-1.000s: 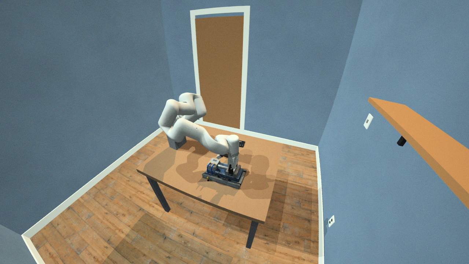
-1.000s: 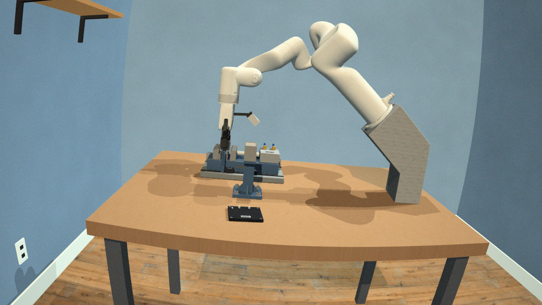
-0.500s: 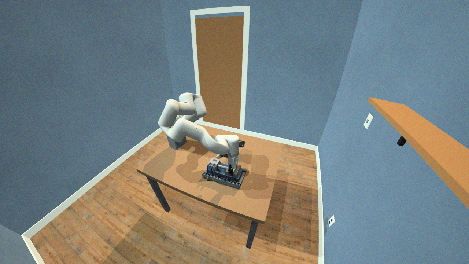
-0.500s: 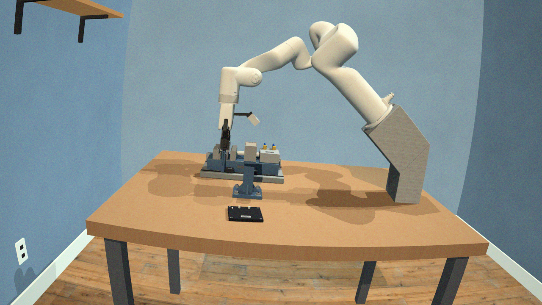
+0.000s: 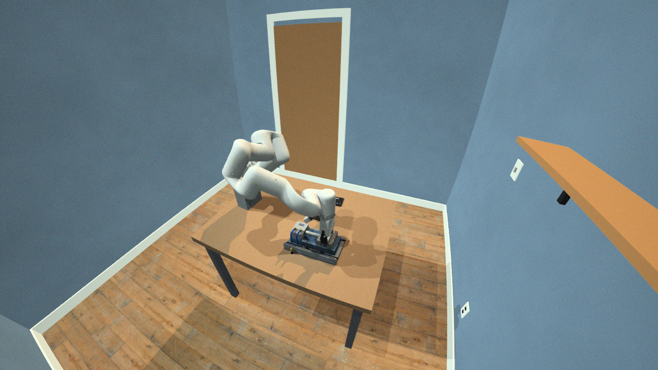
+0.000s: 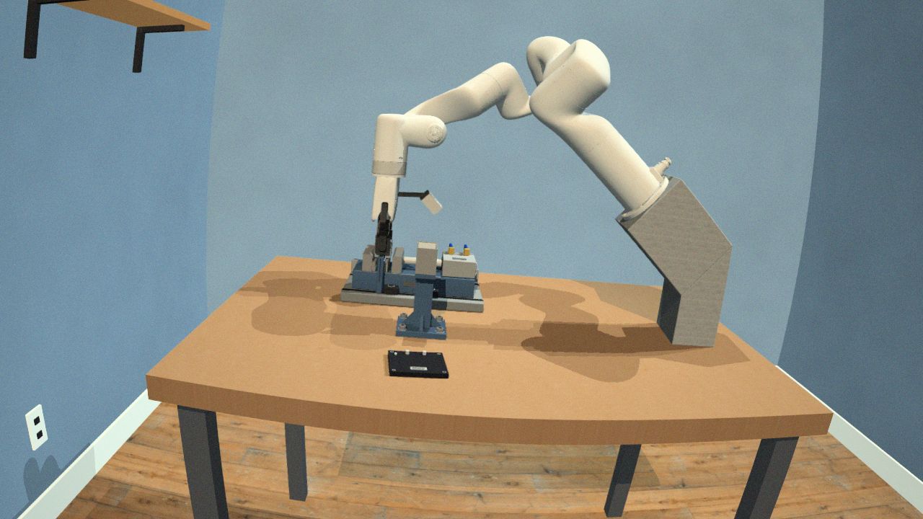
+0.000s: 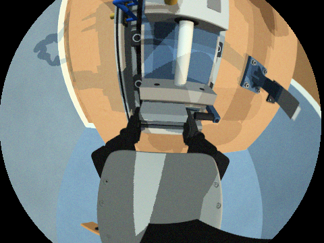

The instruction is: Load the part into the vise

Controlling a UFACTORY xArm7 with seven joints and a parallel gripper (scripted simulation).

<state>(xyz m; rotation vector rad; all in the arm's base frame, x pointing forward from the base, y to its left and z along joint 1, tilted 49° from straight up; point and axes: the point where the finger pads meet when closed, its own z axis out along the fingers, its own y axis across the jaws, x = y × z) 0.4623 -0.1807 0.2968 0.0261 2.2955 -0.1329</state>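
My gripper is now 10 mm above the grey block. Round my hand: fixed jaw 30 mm below, 30 mm ahead, 20 mm to the left; then moving jaw 30 mm below, 30 mm behind, 20 mm to the left; then work stop 70 mm to the left, 20 mm below.
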